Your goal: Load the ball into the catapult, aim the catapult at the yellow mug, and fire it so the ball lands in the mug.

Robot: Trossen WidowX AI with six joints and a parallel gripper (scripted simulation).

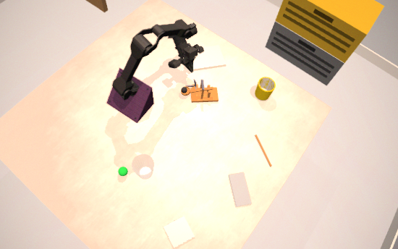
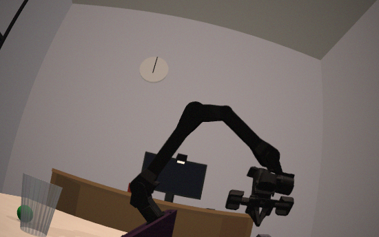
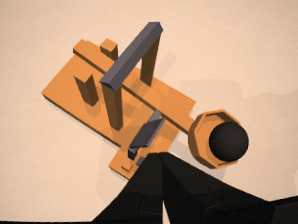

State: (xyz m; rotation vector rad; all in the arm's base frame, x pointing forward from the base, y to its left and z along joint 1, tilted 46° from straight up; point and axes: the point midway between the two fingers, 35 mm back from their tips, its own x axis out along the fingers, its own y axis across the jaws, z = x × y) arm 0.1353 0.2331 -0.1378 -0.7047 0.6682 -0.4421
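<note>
Now: the black ball 1 cm ahead of my gripper tip, 7 cm to the right of it and 7 cm below it. Round my gripper tip: yellow mug (31 cm ahead, 23 cm to the left, 10 cm below); then pale sheet (7 cm behind, 20 cm to the left, 13 cm below); then orange catapult (5 cm ahead, 2 cm to the right, 8 cm below).
</note>
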